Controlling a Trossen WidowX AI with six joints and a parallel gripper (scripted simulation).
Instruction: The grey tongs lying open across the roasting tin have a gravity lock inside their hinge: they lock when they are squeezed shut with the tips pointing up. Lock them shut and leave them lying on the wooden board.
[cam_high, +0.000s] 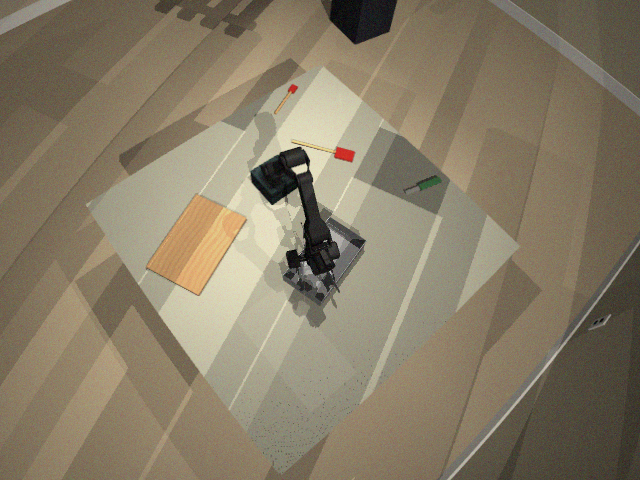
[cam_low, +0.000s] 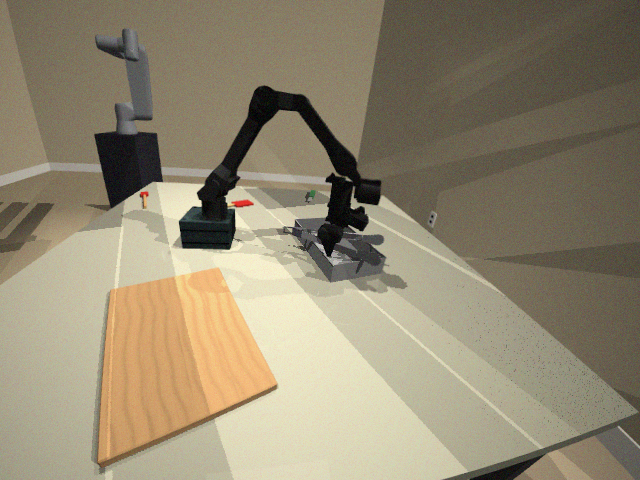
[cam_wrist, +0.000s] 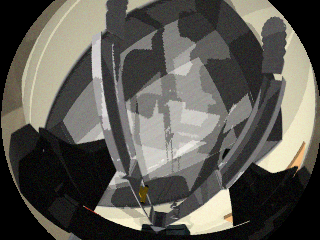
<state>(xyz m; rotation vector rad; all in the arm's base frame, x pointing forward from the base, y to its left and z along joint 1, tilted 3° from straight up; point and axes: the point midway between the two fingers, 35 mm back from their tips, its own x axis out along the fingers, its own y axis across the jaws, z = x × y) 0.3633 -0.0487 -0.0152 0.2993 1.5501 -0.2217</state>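
Right now my gripper tip is 10 mm short of the grey roasting tin, 50 mm to the right of it and 10 mm above it. The rest, counted from my gripper tip: red spatula: 410 mm behind, 360 mm to the left, 30 mm below; wooden board: 320 mm behind, 320 mm to the right, 30 mm below.
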